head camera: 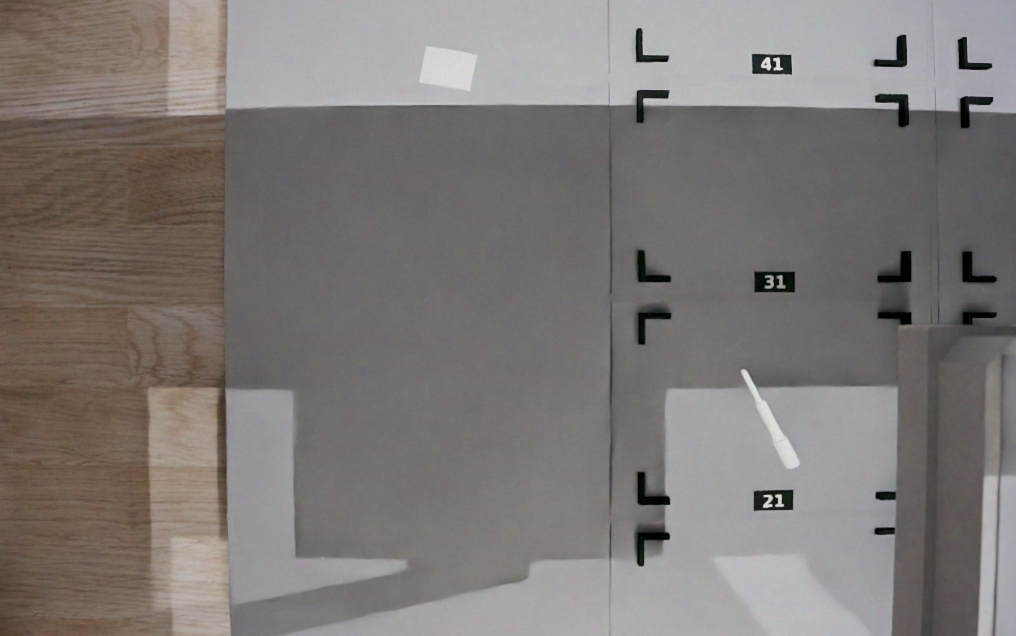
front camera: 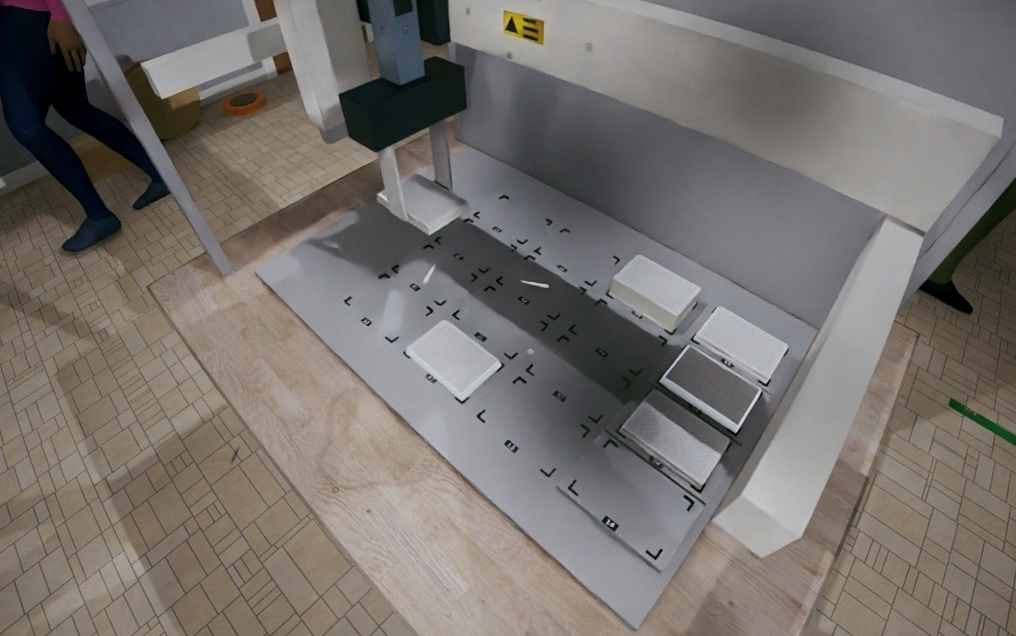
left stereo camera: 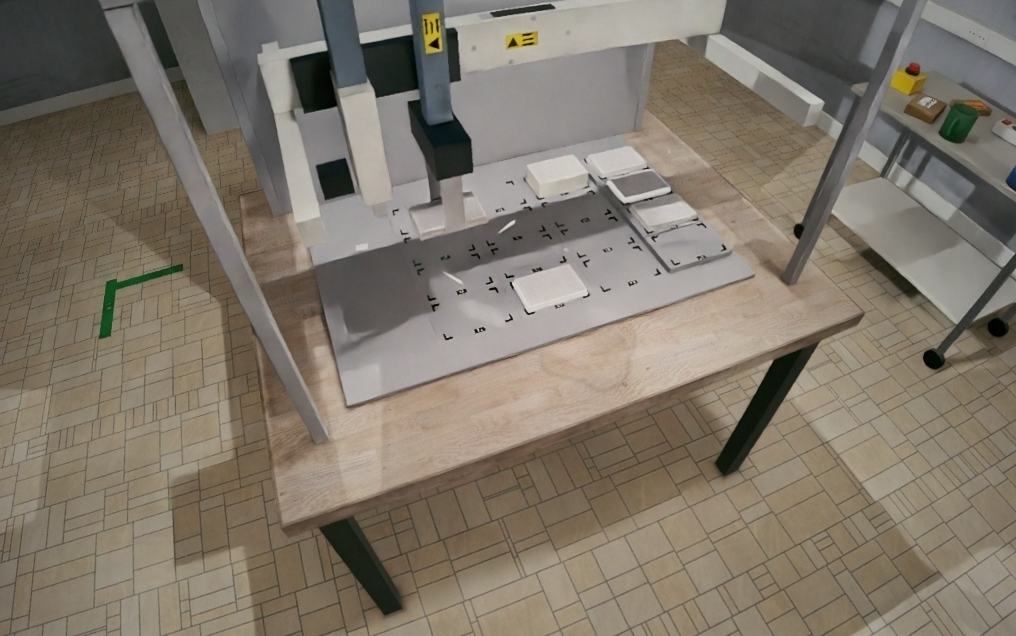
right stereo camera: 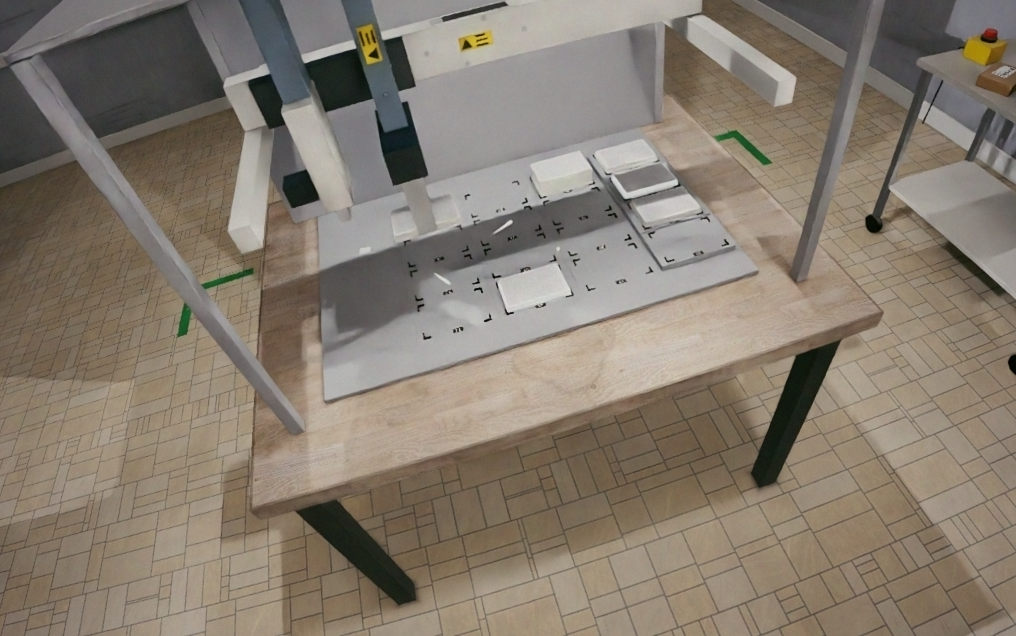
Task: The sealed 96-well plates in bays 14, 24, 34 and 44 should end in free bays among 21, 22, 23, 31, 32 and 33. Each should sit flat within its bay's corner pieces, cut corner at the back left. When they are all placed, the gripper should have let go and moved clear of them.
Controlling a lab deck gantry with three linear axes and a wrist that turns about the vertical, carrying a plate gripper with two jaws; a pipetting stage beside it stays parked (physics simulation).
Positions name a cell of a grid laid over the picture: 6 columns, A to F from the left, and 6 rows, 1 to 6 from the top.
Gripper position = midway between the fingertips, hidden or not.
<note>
I see my gripper (front camera: C2).
My gripper also shows in the left stereo camera view (left stereo camera: C3) and in the right stereo camera view (right stereo camera: C3).
</note>
